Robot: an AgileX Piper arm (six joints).
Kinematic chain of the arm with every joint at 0, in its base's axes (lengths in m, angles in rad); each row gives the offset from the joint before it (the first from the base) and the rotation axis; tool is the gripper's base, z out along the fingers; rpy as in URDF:
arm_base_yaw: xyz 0 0 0.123 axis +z
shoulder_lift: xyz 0 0 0 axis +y
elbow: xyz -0.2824 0 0.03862 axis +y
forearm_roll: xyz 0.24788 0 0.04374 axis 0.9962 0 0.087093
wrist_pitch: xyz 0 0 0 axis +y
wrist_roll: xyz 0.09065 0 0.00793 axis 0.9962 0 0.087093
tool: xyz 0 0 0 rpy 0 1.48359 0
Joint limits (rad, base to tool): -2.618..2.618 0..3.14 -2.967..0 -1.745..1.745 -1.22..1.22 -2.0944..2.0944
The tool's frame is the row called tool.
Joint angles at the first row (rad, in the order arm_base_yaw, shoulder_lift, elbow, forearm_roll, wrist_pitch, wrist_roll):
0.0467 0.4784 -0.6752 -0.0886 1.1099 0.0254
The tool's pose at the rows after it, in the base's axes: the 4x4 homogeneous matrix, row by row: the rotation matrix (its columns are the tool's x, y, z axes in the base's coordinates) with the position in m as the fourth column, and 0 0 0 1 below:
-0.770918, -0.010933, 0.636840, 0.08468; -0.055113, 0.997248, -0.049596, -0.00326; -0.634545, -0.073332, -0.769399, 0.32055; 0, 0, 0, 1
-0.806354, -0.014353, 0.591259, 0.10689; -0.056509, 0.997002, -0.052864, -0.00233; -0.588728, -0.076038, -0.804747, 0.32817; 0, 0, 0, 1
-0.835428, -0.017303, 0.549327, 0.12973; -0.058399, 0.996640, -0.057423, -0.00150; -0.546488, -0.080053, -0.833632, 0.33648; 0, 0, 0, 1
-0.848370, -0.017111, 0.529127, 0.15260; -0.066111, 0.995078, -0.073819, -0.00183; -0.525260, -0.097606, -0.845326, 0.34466; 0, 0, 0, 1
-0.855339, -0.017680, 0.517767, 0.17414; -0.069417, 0.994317, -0.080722, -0.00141; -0.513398, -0.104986, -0.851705, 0.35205; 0, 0, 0, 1
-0.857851, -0.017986, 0.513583, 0.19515; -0.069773, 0.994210, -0.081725, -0.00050; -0.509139, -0.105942, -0.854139, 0.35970; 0, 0, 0, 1
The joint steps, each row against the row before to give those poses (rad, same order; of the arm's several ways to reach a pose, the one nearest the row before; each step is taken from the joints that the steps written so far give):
0.0001 0.1144 -0.0570 -0.0001 0.0000 -0.0049
-0.0001 0.1133 -0.0636 -0.0008 0.0083 -0.0001
0.0000 0.1101 -0.0747 -0.0022 0.0159 -0.0009
0.0001 0.0978 -0.0743 -0.0171 0.0011 0.0000
-0.0001 0.0866 -0.0729 -0.0071 0.0000 0.0000
0.0000 0.0807 -0.0768 -0.0008 0.0011 0.0000

